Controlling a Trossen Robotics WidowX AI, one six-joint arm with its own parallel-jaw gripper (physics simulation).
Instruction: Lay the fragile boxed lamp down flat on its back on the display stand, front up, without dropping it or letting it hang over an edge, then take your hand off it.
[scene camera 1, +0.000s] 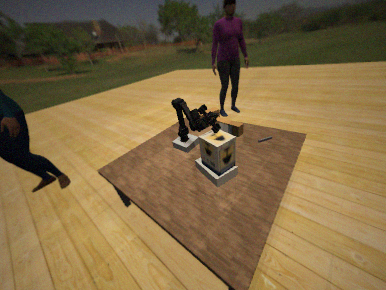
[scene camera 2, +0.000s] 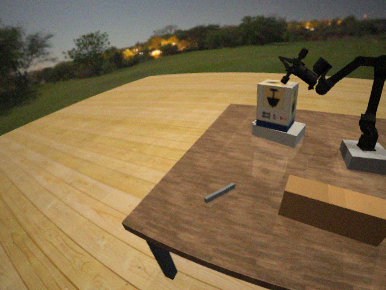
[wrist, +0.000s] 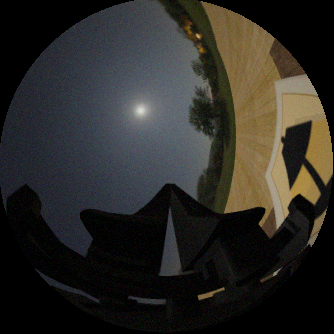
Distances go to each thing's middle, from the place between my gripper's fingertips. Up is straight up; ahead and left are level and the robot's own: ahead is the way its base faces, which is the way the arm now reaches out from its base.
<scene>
Right now my hand is 30 mm past the stand (scene camera 2: 296, 132), 30 mm to the left of it and 390 mm above it.
</scene>
